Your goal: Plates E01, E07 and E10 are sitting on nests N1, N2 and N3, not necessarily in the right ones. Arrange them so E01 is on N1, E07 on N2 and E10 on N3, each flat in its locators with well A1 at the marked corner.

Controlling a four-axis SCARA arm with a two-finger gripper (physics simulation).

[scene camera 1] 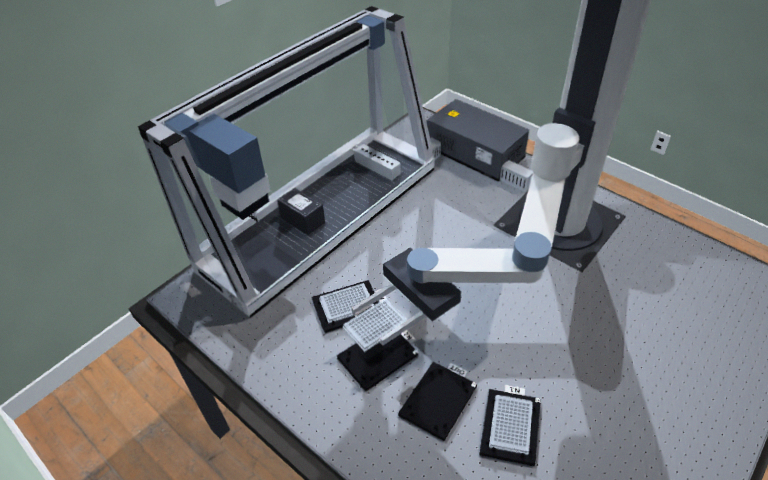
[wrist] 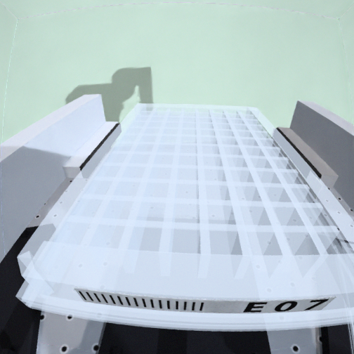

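Pixels of known places: gripper, fingertip midpoint: (scene camera 1: 366,326); arm's base, origin of the base link: (scene camera 1: 559,223).
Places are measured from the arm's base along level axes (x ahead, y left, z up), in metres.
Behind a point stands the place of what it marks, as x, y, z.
Observation:
My gripper (scene camera 1: 371,324) @(0.747, -0.118, 0.162) (wrist: 197,113) is shut on plate E07 (scene camera 1: 376,321) @(0.719, -0.113, 0.156) (wrist: 190,200), a clear well plate gripped by its long sides; its E07 label faces the wrist camera. The plate is held level, above a black nest (scene camera 1: 369,375) @(0.781, -0.088, 0.024) that carries no plate; that nest's label is partly hidden and looks like N2. A second plate (scene camera 1: 346,301) @(0.658, -0.278, 0.037) sits on the far-left nest (scene camera 1: 324,321) @(0.736, -0.284, 0.025), partly behind a finger, nest label hidden. A third plate (scene camera 1: 511,424) @(0.679, 0.246, 0.037) sits on nest N1 (scene camera 1: 486,435) @(0.730, 0.215, 0.025) at the right. Neither seated plate's name is readable, nor can I make out well A1.
Another black nest (scene camera 1: 437,400) @(0.730, 0.078, 0.025), without a plate, lies between the held plate's nest and N1; its label is hard to read. A gantry frame (scene camera 1: 317,266) @(0.606, -0.443, 0.013) with a black box (scene camera 1: 301,213) @(0.562, -0.534, 0.134) stands at the back left. A grey control box (scene camera 1: 478,138) @(-0.055, -0.353, 0.128) stands behind the arm.

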